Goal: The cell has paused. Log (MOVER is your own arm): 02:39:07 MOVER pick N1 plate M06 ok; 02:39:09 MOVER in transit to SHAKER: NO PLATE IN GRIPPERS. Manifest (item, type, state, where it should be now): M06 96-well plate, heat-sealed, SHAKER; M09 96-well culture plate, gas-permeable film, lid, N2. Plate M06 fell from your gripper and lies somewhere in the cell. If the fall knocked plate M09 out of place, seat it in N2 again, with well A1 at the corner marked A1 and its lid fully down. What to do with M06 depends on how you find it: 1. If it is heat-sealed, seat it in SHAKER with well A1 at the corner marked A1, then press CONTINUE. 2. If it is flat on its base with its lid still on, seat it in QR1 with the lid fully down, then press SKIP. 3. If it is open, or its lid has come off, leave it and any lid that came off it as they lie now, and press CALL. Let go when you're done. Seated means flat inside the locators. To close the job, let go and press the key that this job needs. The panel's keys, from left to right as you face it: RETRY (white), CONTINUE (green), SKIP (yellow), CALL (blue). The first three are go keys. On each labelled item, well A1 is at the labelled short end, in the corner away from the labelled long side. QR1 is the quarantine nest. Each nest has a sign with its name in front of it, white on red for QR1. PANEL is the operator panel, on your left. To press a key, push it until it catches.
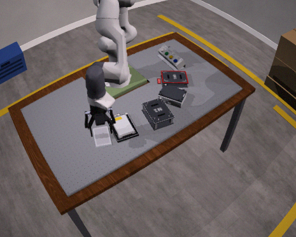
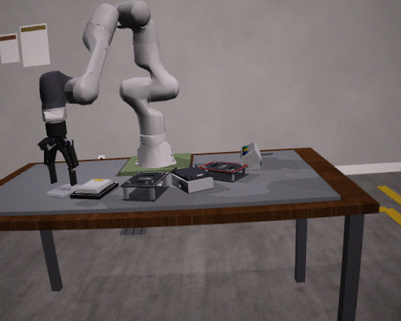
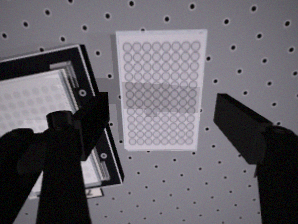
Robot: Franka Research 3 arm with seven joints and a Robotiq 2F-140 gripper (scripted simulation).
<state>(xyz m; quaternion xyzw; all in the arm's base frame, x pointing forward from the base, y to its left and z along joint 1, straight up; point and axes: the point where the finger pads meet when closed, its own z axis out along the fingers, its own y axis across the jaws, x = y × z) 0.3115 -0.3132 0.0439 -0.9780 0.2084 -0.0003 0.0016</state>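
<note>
Right now the heat-sealed plate is 50 mm below my hand. Round my hand: blue call key: 700 mm to the left, 220 mm behind, 10 mm above; then yellow skip key: 710 mm to the left, 270 mm behind, 10 mm above; then dark nest N1: 330 mm to the left, 60 mm ahead.
</note>
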